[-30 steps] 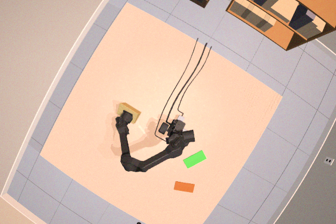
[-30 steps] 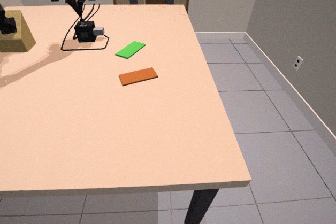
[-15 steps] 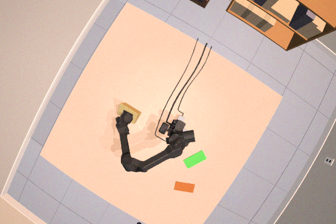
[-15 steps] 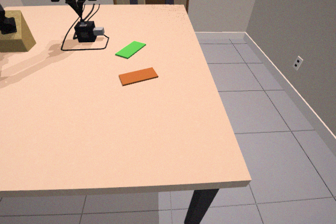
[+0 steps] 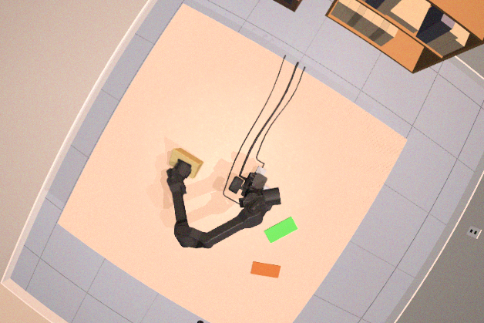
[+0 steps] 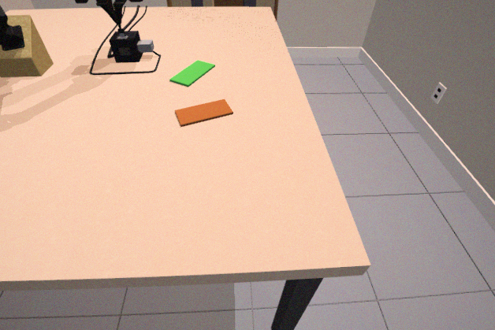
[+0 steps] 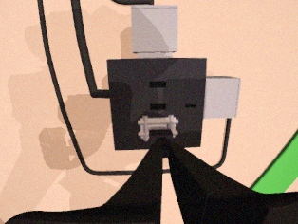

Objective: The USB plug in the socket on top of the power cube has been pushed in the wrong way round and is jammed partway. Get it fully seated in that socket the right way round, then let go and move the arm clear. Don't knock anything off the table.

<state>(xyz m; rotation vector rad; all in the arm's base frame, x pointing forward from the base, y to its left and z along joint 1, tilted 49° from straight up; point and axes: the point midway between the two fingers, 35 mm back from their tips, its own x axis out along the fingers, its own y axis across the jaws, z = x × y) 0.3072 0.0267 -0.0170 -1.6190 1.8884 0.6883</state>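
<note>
Right now the USB plug is 20 mm below my gripper tip. Also, from my gripper tip: green card 210 mm ahead, 130 mm to the right, 110 mm below; then orange card 230 mm ahead, 340 mm to the right, 110 mm below; then USB socket 50 mm below.
</note>
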